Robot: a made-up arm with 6 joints. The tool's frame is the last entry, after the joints.
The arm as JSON. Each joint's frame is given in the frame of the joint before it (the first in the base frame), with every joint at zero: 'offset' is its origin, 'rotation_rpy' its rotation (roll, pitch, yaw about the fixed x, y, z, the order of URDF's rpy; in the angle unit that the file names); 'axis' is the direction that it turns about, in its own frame. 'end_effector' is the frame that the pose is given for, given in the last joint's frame.
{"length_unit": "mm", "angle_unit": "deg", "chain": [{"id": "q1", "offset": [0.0, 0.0, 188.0], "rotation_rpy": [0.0, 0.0, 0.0], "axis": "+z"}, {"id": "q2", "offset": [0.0, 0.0, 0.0], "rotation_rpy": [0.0, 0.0, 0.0], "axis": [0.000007, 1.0, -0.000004]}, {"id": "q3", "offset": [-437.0, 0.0, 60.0], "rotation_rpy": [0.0, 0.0, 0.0], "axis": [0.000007, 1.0, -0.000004]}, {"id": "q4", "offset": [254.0, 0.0, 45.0], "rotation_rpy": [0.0, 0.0, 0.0], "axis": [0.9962, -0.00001, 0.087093]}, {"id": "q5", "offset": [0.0, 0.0, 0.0], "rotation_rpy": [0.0, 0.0, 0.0], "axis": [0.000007, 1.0, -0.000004]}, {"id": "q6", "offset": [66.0, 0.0, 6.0], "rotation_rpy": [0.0, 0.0, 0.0], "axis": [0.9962, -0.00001, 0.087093]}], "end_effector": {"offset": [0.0, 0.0, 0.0], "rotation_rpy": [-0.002, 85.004, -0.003]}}
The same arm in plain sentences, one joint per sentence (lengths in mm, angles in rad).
The arm has six revolute joints in a row. What follows holds with every joint at zero, and every direction is one of the base frame's. Joint 1 is mounted 188 mm along +z from the base frame's origin and turns about +z. Joint 2 is mounted at the same point as joint 1 and turns about +y. Joint 3 is mounted 437 mm along -x and 60 mm along +z from joint 2 and turns about +y. Joint 4 is mounted 254 mm along +x and 45 mm along +z from joint 3 and turns about the direction (0.9962, 0, 0.0871). Joint 5 is mounted at the same point as joint 4 and turns about +y. Joint 6 is mounted 66 mm along +x and 6 mm along +z from joint 5 and turns about the direction (0.9962, 0, 0.0871). The tool frame, which is the frame that the pose is given for, is mounted at the same point as joint 6; its axes are the base frame's turned by roll 0, pitch 1.4836 and yaw -0.0001 rad (as in URDF: about the fixed x, then y, then z).
